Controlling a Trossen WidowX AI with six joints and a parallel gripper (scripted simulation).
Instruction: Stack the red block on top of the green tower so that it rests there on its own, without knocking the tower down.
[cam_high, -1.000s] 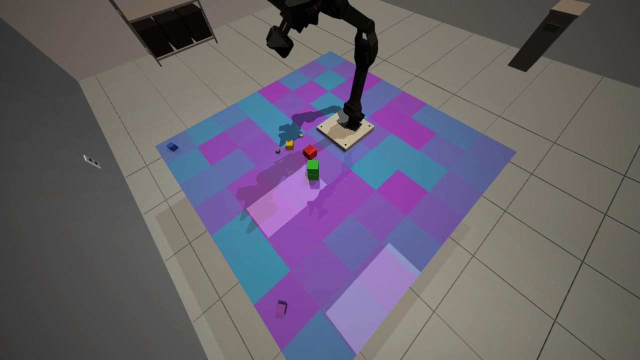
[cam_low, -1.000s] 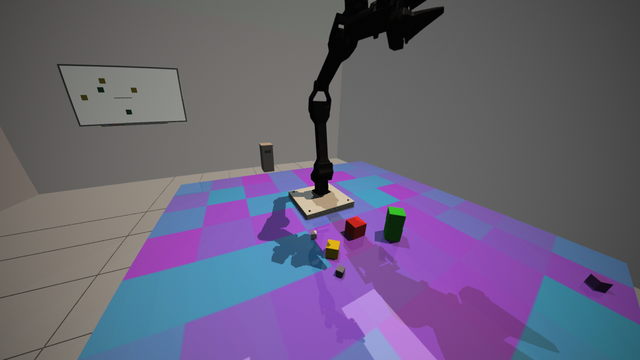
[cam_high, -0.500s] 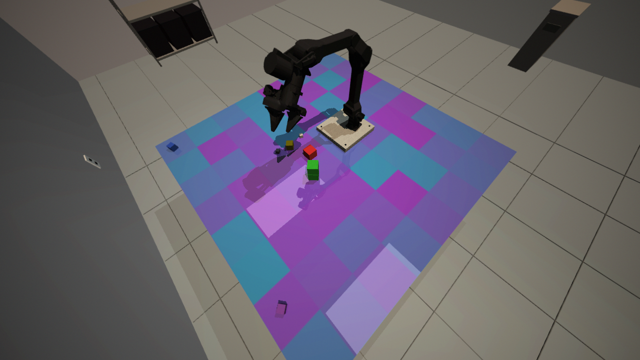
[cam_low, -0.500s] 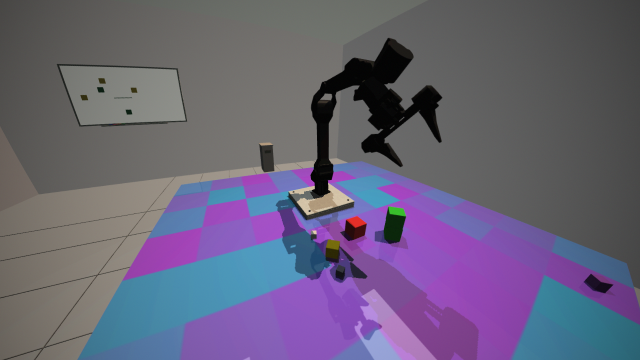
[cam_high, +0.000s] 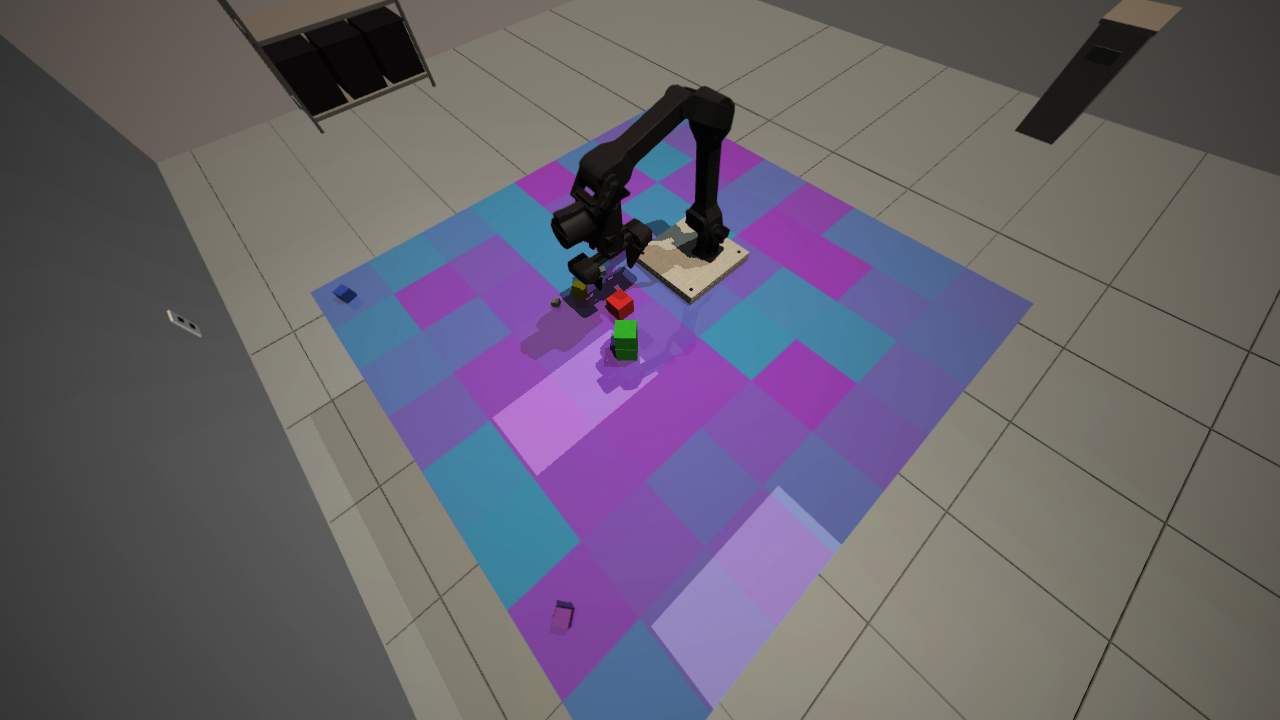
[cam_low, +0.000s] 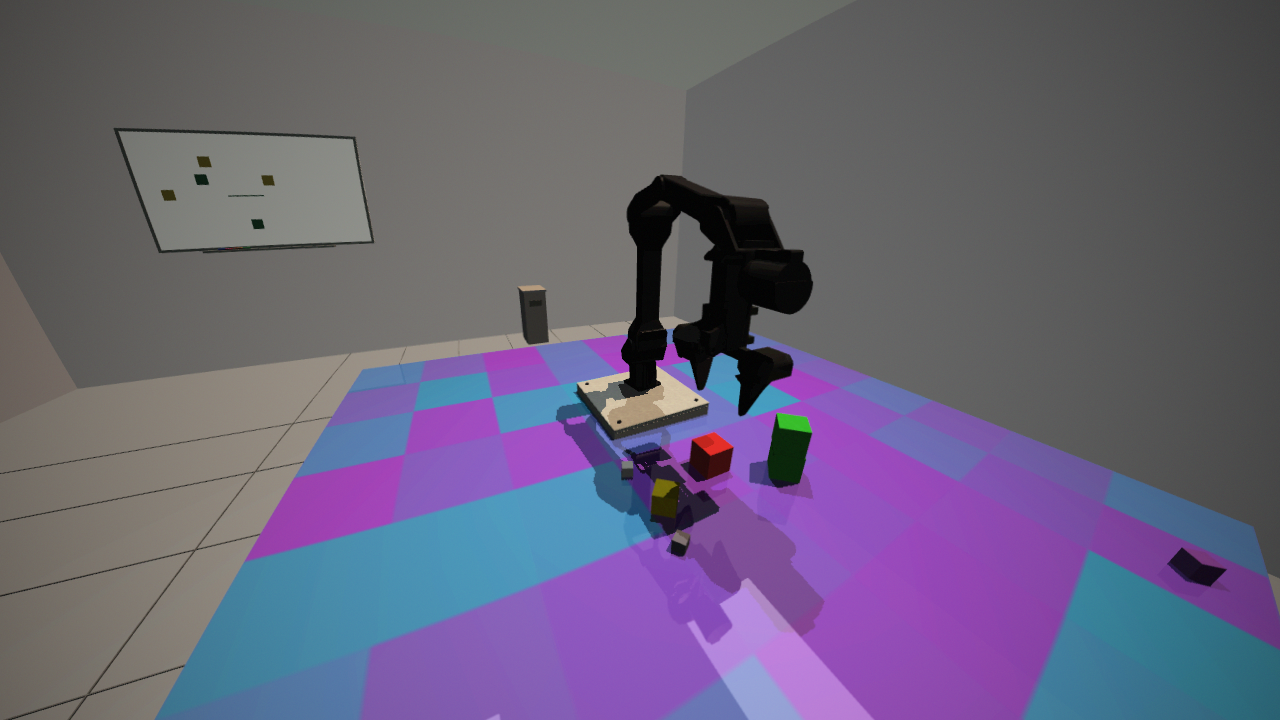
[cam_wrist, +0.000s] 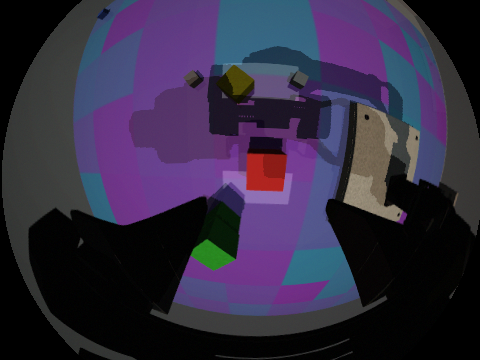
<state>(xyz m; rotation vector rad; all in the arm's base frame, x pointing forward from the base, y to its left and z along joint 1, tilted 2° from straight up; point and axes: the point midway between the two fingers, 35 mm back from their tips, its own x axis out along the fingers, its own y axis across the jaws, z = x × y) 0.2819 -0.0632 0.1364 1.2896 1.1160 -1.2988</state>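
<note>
The red block is 100 mm below my gripper tip. Also, from my gripper tip: green block (90 mm to the left, 80 mm ahead, 50 mm below); then yellow block (120 mm to the right, 110 mm below, 20 mm ahead); then small grey block (140 mm to the right, 120 mm below, 80 mm ahead).
</note>
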